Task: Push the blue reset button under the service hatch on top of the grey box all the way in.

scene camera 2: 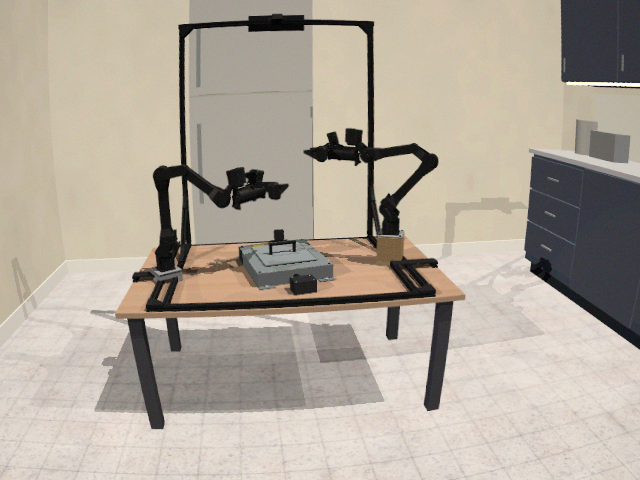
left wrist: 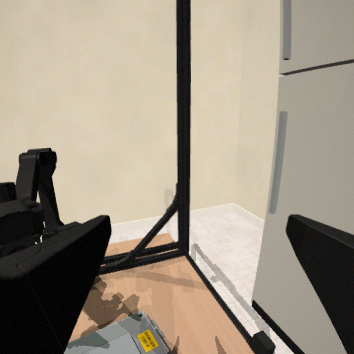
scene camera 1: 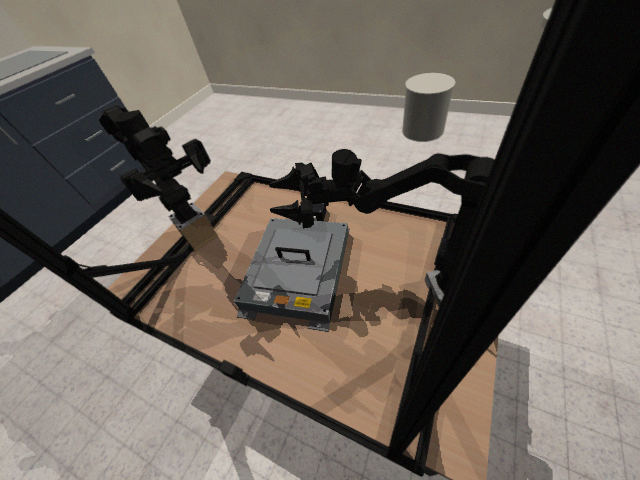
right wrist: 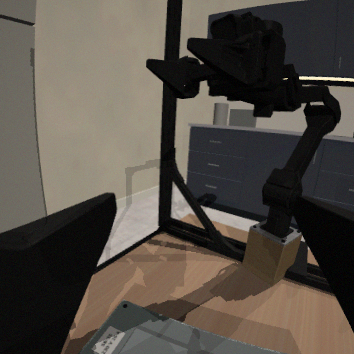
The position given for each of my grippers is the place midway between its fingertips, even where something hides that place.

My left gripper [scene camera 1: 183,182] is open, with nothing in its grasp. My right gripper [scene camera 1: 269,197] is open, holding nothing. Further things: a service hatch [scene camera 1: 294,262].
My left gripper shows as well in the left wrist view [left wrist: 199,223] and in the right wrist view [right wrist: 163,53]. My right gripper is seen too in scene camera 2 [scene camera 2: 281,183] and in the right wrist view [right wrist: 206,203]. The service hatch shows as well in scene camera 2 [scene camera 2: 285,252].
